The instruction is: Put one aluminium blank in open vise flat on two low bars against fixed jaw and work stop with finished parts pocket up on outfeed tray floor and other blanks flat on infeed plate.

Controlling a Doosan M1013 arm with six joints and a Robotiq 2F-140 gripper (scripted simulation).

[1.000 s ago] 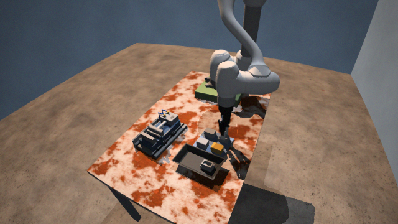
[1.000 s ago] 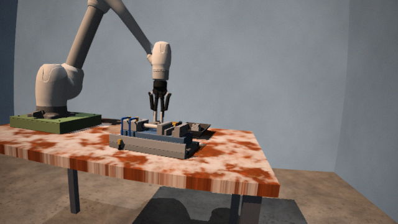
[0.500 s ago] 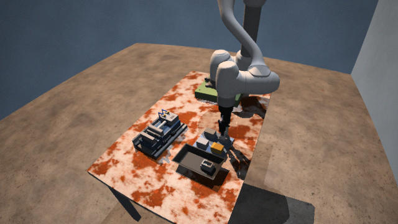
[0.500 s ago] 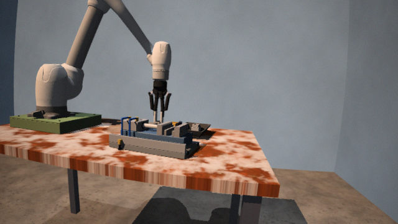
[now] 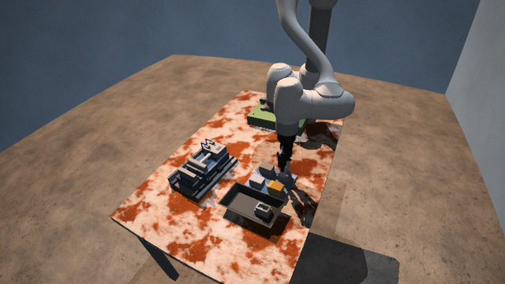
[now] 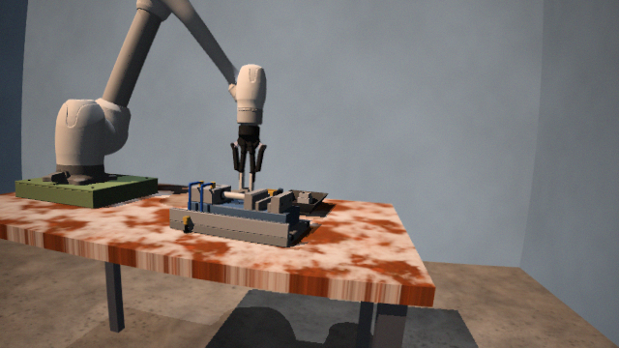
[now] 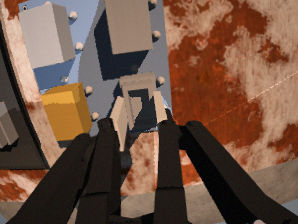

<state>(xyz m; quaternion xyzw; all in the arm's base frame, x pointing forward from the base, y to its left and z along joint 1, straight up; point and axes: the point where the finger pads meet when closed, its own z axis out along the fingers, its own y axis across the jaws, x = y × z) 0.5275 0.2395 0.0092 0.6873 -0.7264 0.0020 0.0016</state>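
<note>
My hand is 6 cm above the infeed plate, 5 cm to the left of it and 4 cm short of it. The rest, counted from my hand: brass blank (9 cm ahead, 4 cm below); aluminium blank (10 cm to the right, 9 cm ahead, 4 cm below); piston rod (36 cm to the right, 10 cm ahead, 1 cm above).
</note>
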